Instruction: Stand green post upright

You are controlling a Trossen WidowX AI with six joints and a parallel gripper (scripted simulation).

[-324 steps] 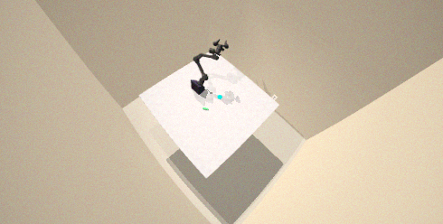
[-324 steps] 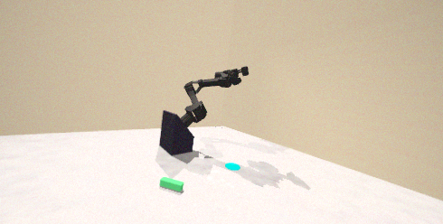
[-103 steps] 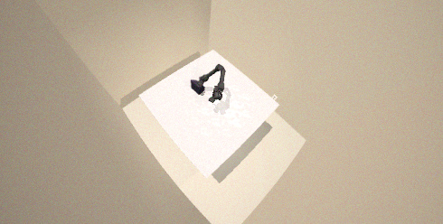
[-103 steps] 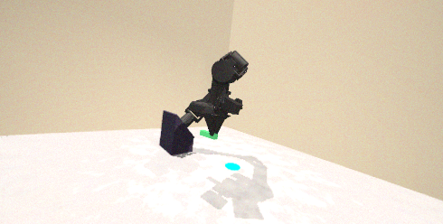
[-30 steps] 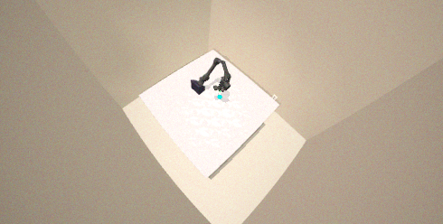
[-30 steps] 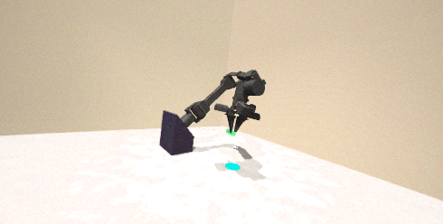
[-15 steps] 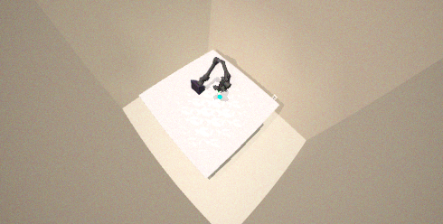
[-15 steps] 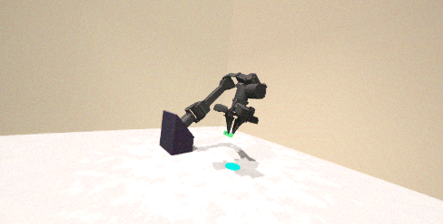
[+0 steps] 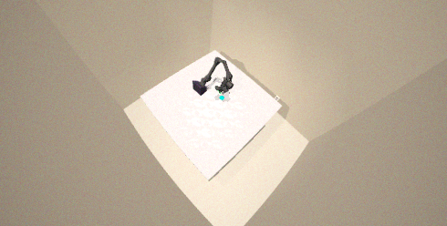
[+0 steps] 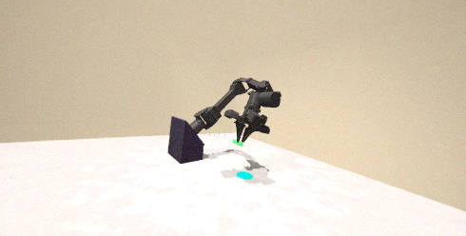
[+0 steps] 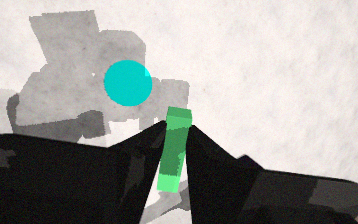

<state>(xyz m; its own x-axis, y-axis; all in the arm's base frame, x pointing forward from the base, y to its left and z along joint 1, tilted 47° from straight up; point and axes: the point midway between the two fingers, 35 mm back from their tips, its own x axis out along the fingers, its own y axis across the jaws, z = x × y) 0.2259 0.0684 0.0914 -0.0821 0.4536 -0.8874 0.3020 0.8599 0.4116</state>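
The cyan circle is 12 cm below my gripper tip, 2 cm to the left of it and 2 cm ahead of it. Round my gripper tip: green post: 2 cm behind, 1 cm to the left.
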